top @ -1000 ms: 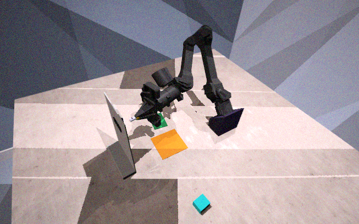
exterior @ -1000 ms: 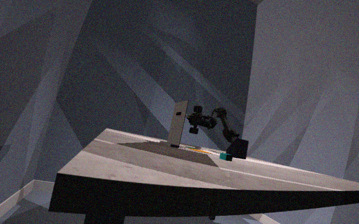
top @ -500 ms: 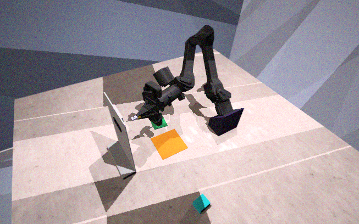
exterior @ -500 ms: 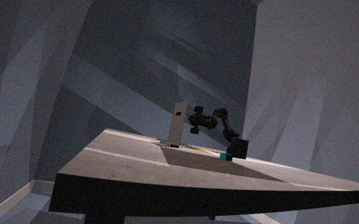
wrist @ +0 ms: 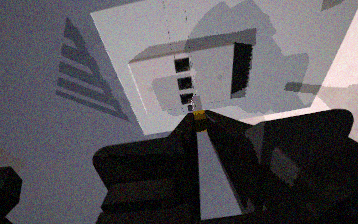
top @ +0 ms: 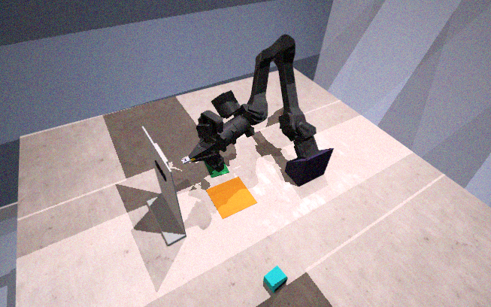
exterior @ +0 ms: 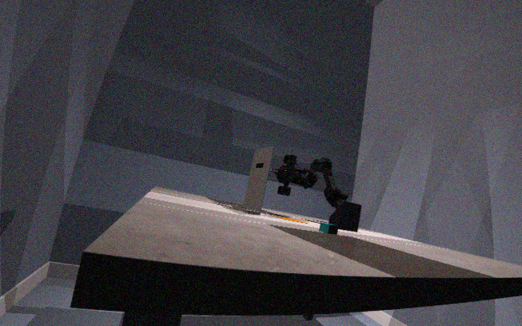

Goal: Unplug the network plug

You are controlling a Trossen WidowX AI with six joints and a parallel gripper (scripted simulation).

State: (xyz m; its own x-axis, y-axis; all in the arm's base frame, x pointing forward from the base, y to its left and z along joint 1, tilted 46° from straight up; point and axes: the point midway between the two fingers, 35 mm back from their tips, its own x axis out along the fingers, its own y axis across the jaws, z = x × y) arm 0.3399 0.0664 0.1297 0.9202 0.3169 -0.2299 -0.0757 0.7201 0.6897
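Right now the orange square is 19 cm below my gripper tip, 11 cm behind it and 2 cm to the left of it. Round my gripper tip: network plug 1 cm ahead; grey panel 8 cm ahead, 7 cm below, 1 cm to the left.
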